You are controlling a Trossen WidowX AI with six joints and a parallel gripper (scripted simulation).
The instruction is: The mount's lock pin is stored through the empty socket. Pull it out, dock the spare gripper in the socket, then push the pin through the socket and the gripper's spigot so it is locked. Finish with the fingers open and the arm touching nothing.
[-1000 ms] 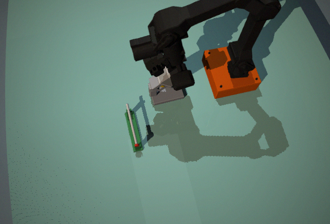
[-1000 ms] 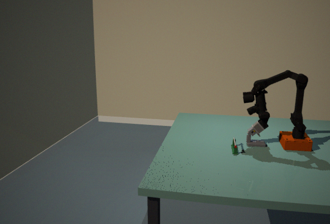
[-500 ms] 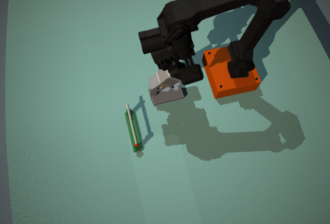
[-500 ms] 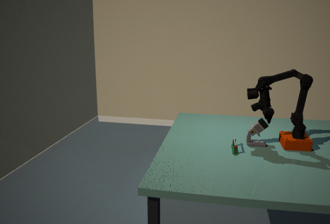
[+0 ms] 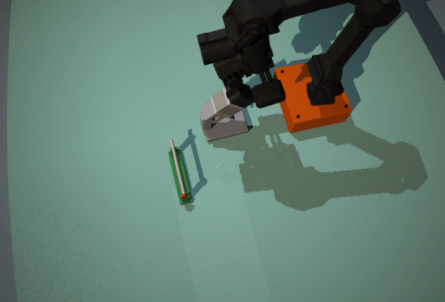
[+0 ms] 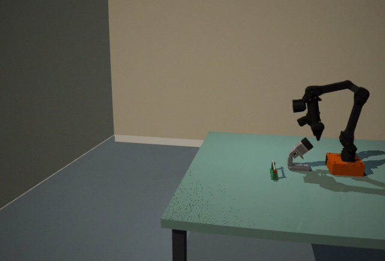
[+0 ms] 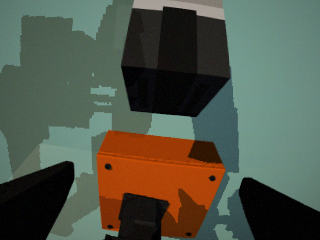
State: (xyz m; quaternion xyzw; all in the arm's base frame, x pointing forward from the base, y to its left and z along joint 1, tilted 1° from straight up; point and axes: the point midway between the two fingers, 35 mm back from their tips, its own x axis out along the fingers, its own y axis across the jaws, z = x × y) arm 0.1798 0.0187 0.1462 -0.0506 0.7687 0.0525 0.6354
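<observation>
My gripper tip is 20 cm short of the green cradle, 15 cm to the right of it and 15 cm above it. Round my gripper tip: spare gripper (7 cm ahead, 6 cm below, 1 cm to the left); then grey mount (12 cm below, 10 cm ahead, 2 cm to the left).
</observation>
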